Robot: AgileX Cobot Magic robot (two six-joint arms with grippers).
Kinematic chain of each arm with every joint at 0, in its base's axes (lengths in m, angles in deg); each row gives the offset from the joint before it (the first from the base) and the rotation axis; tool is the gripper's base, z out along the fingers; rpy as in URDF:
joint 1: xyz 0 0 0.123 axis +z
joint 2: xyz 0 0 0 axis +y
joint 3: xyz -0.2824 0 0.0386 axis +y
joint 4: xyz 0.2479 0 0.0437 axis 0.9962 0 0.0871
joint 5: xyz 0 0 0 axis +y
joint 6: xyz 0.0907 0 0.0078 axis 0.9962 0 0.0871
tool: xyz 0 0 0 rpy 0 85 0
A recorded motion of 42 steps. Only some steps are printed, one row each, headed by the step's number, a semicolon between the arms.
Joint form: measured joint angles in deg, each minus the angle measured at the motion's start. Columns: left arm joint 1, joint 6, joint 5, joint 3, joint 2, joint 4; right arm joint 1, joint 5, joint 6, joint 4, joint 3, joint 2.
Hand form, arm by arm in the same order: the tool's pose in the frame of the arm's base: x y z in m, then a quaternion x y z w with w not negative. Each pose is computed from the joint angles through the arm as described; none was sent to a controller.
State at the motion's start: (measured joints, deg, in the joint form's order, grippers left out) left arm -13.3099 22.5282 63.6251 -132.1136 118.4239 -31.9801; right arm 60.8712 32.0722 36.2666 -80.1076 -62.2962 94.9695
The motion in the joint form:
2: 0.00 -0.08 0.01 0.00 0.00 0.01; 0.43 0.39 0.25 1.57 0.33 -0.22
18: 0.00 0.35 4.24 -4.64 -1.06 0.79; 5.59 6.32 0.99 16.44 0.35 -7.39
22: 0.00 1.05 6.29 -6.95 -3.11 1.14; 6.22 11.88 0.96 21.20 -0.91 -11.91
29: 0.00 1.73 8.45 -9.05 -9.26 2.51; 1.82 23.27 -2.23 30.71 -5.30 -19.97
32: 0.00 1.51 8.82 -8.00 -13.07 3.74; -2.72 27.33 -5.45 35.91 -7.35 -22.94
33: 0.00 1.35 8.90 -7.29 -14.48 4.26; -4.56 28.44 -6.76 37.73 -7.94 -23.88
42: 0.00 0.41 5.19 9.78 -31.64 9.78; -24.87 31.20 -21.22 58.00 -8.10 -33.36
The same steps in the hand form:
2: 0.4370 -0.1478 0.4014 0.25507 0.85076 -0.24456 0.38903; 0.2137 0.2903 0.2594 -0.57953 0.63874 -0.15612 0.48145
18: 0.4224 -0.1448 0.4280 0.27984 0.83948 -0.23613 0.40149; 0.1771 0.2794 0.2903 -0.50731 0.71389 -0.08472 0.47521
22: 0.4060 -0.1411 0.4522 0.29676 0.82634 -0.22842 0.42062; 0.1694 0.2618 0.3165 -0.45691 0.74614 -0.07516 0.47839
29: 0.3638 -0.1299 0.5020 0.31621 0.79886 -0.20716 0.46789; 0.1722 0.2096 0.3663 -0.34466 0.81275 -0.07462 0.46377
32: 0.3415 -0.1230 0.5210 0.31697 0.79115 -0.19487 0.48542; 0.1772 0.1817 0.3828 -0.29818 0.84125 -0.07489 0.44472
33: 0.3339 -0.1205 0.5263 0.31608 0.78987 -0.19046 0.48983; 0.1789 0.1720 0.3875 -0.28401 0.84983 -0.07463 0.43768
42: 0.2602 -0.0945 0.5484 0.29279 0.79044 -0.14687 0.51760; 0.1762 0.0902 0.4074 -0.18869 0.90146 -0.02550 0.38874

